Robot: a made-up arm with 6 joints.
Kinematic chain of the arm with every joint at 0, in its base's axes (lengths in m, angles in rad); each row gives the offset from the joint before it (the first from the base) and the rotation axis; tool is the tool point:
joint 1: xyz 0 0 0.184 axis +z
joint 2: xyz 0 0.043 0 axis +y
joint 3: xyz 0 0 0.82 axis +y
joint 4: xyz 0 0 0.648 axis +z
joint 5: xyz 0 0 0 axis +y
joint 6: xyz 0 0 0.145 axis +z
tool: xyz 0 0 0
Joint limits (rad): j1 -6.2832..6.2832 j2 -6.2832..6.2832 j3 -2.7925..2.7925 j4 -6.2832..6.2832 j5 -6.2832..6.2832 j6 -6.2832..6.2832
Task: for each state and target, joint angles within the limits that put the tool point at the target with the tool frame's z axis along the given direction. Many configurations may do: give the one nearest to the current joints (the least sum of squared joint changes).
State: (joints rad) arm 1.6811 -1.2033 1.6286 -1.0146 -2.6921 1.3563
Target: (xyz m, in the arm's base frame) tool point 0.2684 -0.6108 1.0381 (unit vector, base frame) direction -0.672 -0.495 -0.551
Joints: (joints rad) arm 2.2331 -1.2012 1.3790 -1.7136 -2.1391 1.3563
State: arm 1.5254 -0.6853 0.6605 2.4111 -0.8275 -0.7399
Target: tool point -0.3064 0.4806 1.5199 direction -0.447 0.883 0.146
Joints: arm 2.0707 0.0083 0.6937 3.0947 -0.7228 -0.7399
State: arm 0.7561 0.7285 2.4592 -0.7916 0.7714 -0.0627
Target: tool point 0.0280 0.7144 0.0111 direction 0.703 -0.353 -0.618
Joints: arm 1.6111 0.8427 2.0560 -0.9252 1.0379 -0.0627
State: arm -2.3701 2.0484 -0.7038 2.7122 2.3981 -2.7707
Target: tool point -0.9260 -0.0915 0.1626 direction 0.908 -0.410 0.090
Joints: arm -3.1519 2.2625 -1.5458 2.6493 2.1308 -2.7707
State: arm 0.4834 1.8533 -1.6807 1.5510 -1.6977 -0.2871
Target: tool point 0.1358 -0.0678 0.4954 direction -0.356 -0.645 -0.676
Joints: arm -0.0928 1.3291 -2.5647 0.7428 -1.5149 -0.2871
